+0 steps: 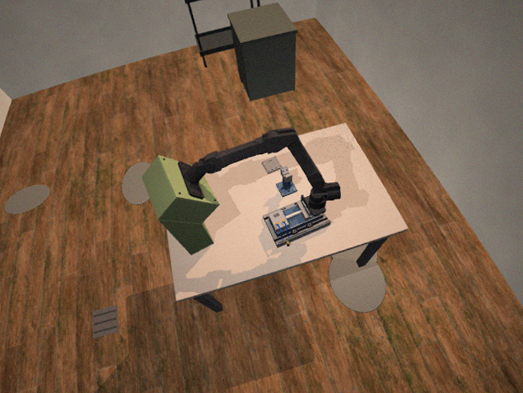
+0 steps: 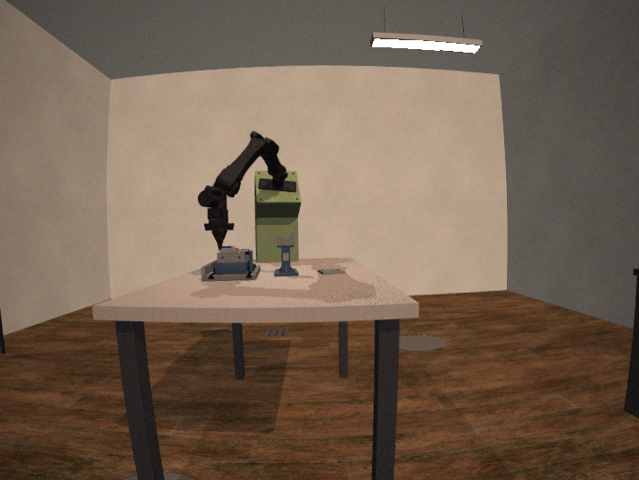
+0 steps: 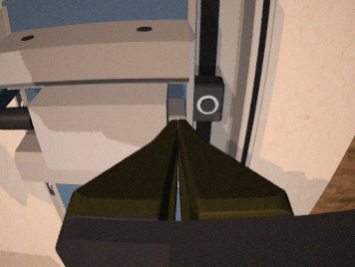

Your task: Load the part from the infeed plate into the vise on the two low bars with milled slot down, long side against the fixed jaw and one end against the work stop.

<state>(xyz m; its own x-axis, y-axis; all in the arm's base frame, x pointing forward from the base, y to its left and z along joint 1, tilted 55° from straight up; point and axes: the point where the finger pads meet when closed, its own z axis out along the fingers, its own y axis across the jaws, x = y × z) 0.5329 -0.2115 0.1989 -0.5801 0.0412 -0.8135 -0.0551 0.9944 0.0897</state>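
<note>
The part lies 3 cm to the left of my hand and 2 cm below it. Also, from my hand: moving jaw 4 cm to the left, 4 cm behind, 3 cm below; dark work stop rod 9 cm to the left, 2 cm below, 1 cm behind; grey jaw 5 cm to the left, 3 cm below, 2 cm ahead.
</note>
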